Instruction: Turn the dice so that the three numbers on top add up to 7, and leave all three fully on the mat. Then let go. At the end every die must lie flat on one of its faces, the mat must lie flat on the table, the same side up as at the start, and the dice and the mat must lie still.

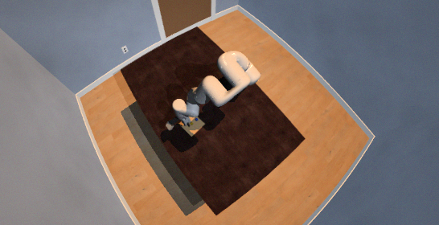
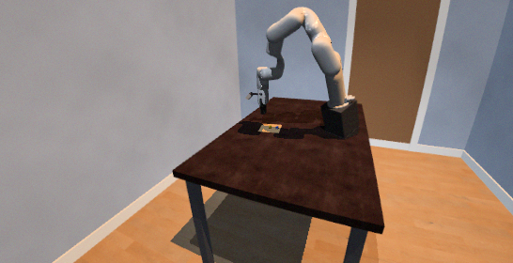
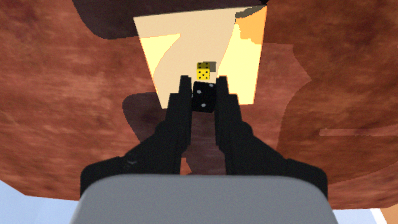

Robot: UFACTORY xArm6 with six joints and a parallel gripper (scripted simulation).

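The yellow die lies 50 mm behind my hand and 110 mm below it. Round my hand: mat (50 mm behind, 120 mm below); blue die (100 mm behind, 10 mm to the right, 110 mm below); black die (10 mm below).
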